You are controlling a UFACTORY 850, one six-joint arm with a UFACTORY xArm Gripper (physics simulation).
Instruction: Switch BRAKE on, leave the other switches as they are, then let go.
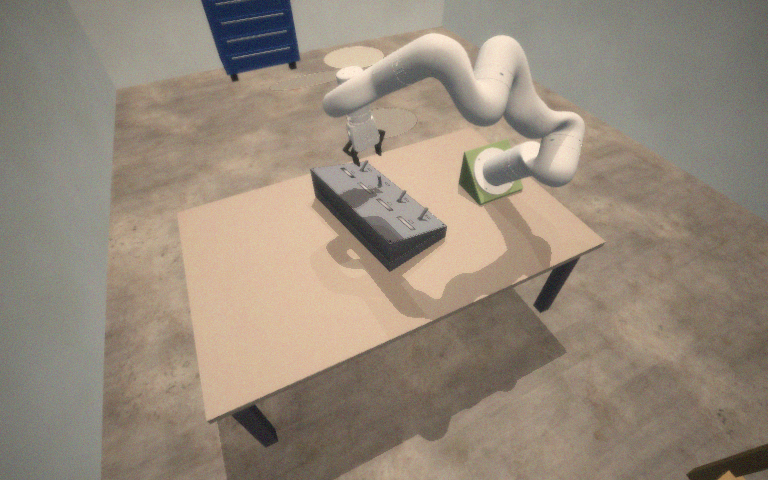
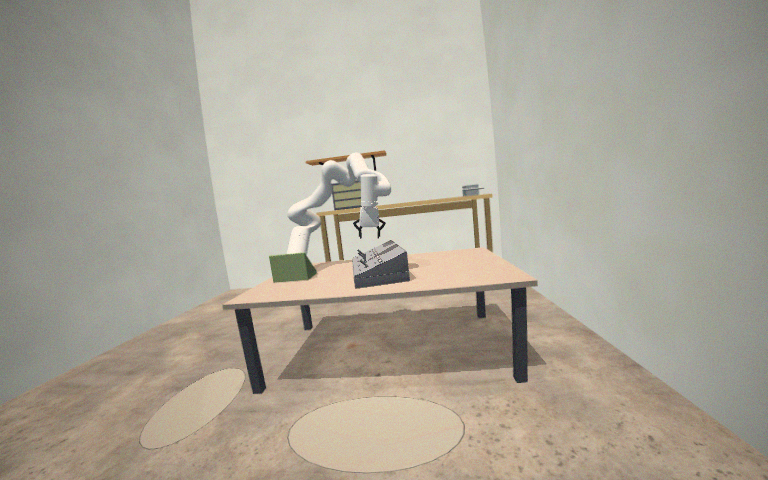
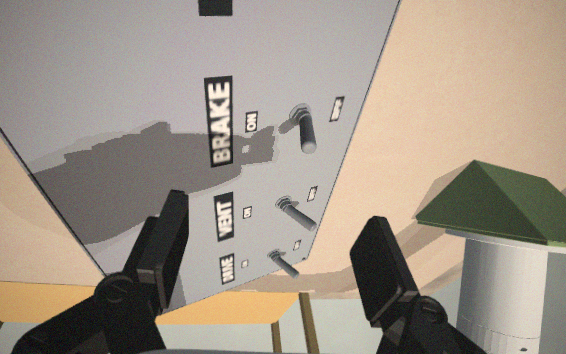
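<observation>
A grey sloped switch box [image 1: 352, 219] [image 2: 390, 273] [image 3: 125, 60] stands on the table. The BRAKE switch lever [image 1: 380, 181] [image 3: 307, 134] leans toward its ON label [image 3: 251, 121], unlike the others. The VENT lever [image 1: 402, 196] [image 3: 300, 216] and the DRIVE lever [image 1: 423, 213] [image 3: 286, 265] lean toward OFF. A further lever [image 1: 363, 166] at the far end also leans that way; its name is unreadable here. My gripper [image 1: 367, 157] [image 2: 369, 236] [image 3: 278, 224] is open and empty. It hangs above the box's far end, clear of the levers.
The arm's green base wedge [image 1: 468, 178] [image 2: 290, 267] stands beside the box on the table [image 1: 254, 305] [image 2: 458, 277]. A wooden bench [image 2: 436, 206] with a grey pot [image 2: 470, 190] stands behind, below a wall shelf [image 2: 345, 157]. A blue drawer cabinet [image 1: 252, 33] stands at the wall.
</observation>
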